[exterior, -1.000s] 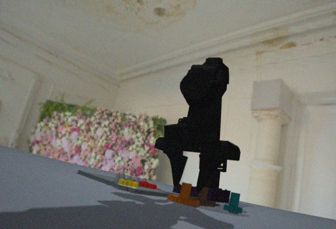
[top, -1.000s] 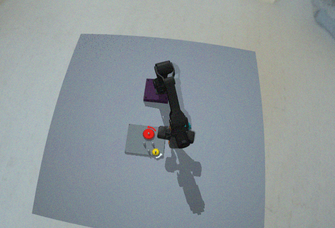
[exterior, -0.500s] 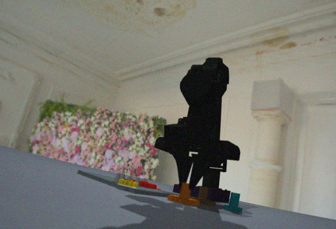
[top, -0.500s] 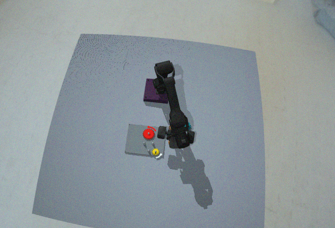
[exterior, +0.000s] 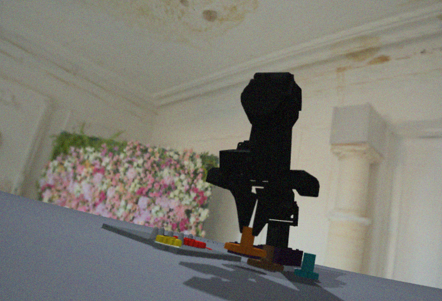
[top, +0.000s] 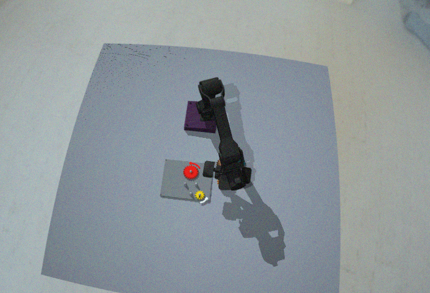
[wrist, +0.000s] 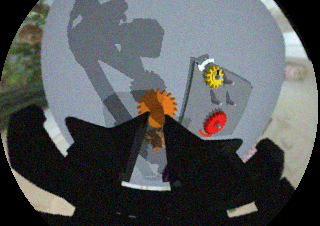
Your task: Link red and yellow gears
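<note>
Right now my gripper tip is 100 mm to the left of the yellow gear, 60 mm short of it and 30 mm above it. The rest, counted from my gripper tip: orange gear 10 mm below; then white arrow 90 mm to the right, 80 mm ahead, 40 mm below; then brown gear 90 mm behind, 30 mm below.
</note>
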